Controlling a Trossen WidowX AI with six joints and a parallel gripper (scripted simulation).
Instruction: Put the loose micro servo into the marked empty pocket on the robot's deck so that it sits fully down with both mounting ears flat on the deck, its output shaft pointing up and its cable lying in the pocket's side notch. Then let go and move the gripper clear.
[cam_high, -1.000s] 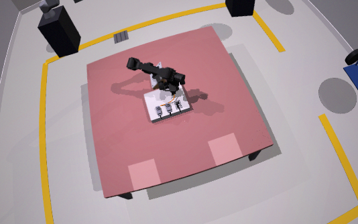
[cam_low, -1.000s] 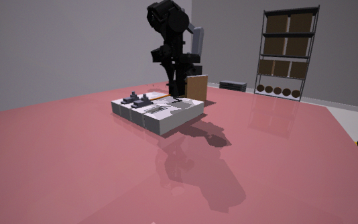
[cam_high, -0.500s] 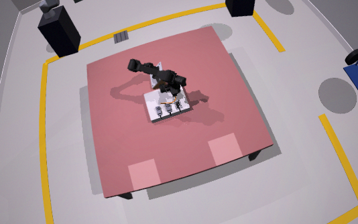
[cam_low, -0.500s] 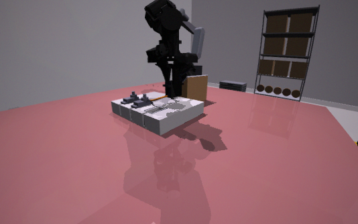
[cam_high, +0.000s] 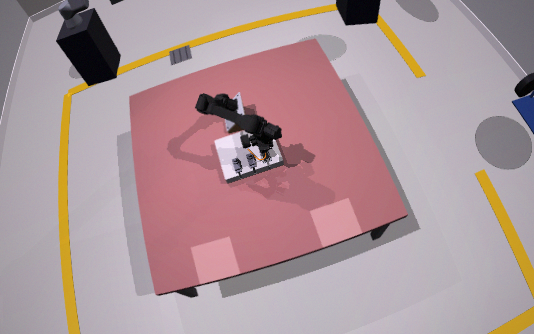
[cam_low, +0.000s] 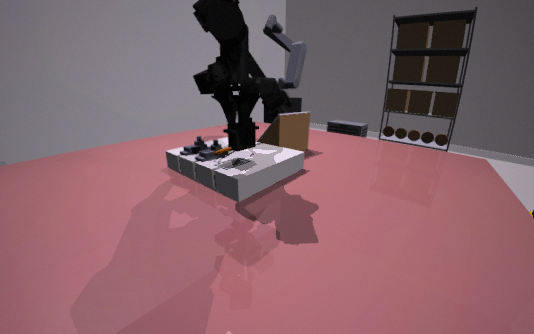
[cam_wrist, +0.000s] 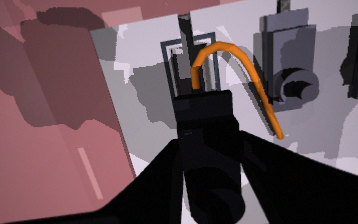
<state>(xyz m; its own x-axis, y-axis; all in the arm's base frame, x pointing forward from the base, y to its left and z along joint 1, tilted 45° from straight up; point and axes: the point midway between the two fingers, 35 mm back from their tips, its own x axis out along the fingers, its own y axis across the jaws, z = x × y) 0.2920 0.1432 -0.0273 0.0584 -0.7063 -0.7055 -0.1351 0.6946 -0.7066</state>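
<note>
The white deck block is 80 mm behind my gripper tip, 90 mm to the right of it and 100 mm below it.
</note>
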